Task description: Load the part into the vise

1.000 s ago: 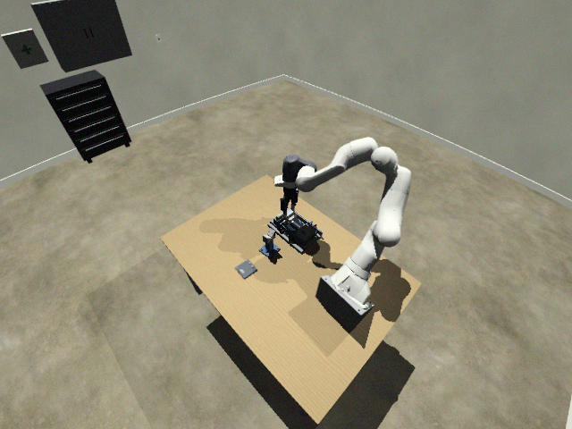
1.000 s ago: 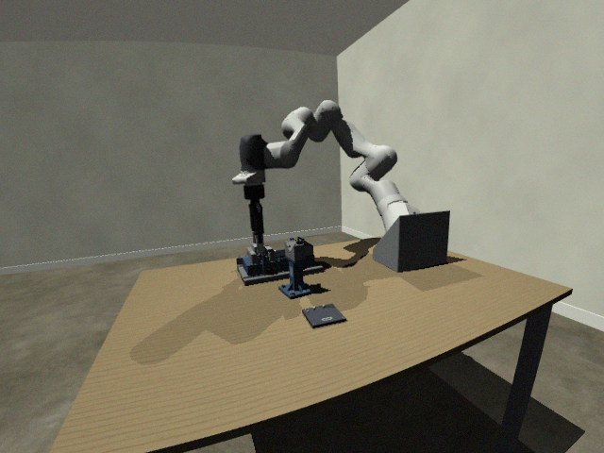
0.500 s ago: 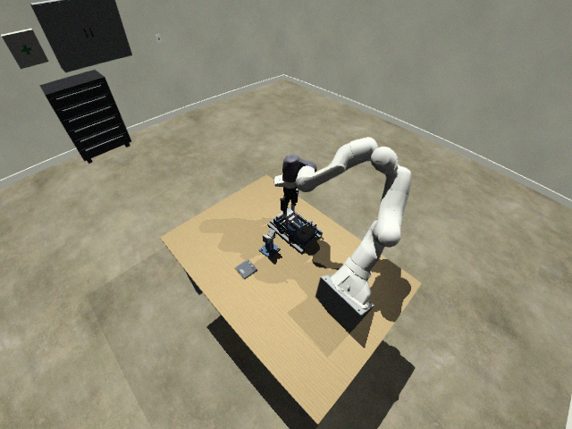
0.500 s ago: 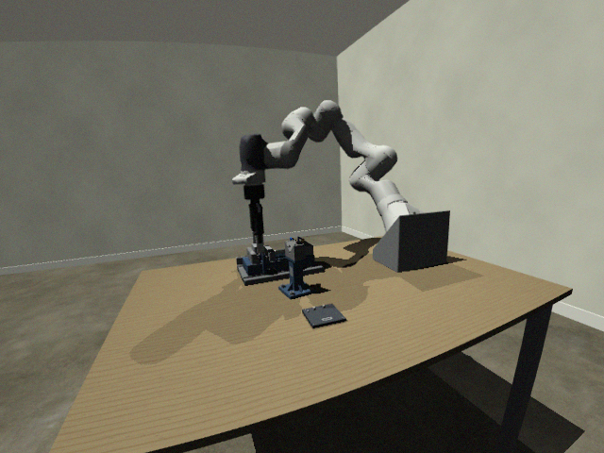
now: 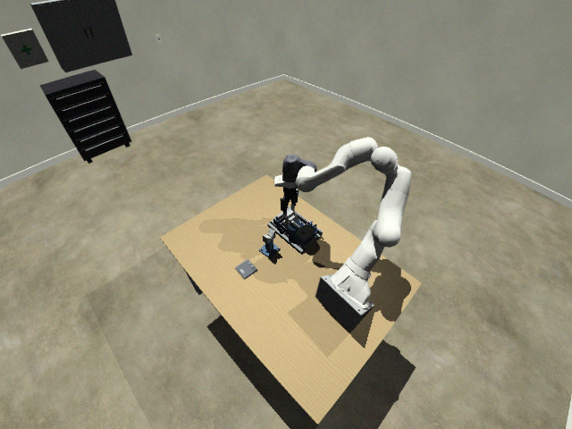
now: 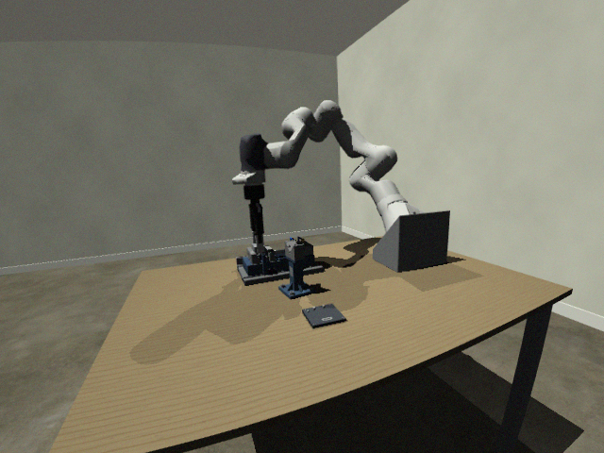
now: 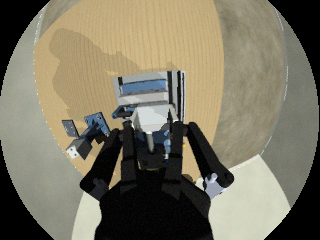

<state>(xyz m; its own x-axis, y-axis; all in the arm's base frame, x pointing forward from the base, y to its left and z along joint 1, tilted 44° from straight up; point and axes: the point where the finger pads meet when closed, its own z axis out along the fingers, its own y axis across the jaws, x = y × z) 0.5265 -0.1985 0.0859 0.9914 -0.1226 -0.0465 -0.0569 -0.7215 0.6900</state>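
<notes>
Now: the part 3 cm below my hand.
</notes>
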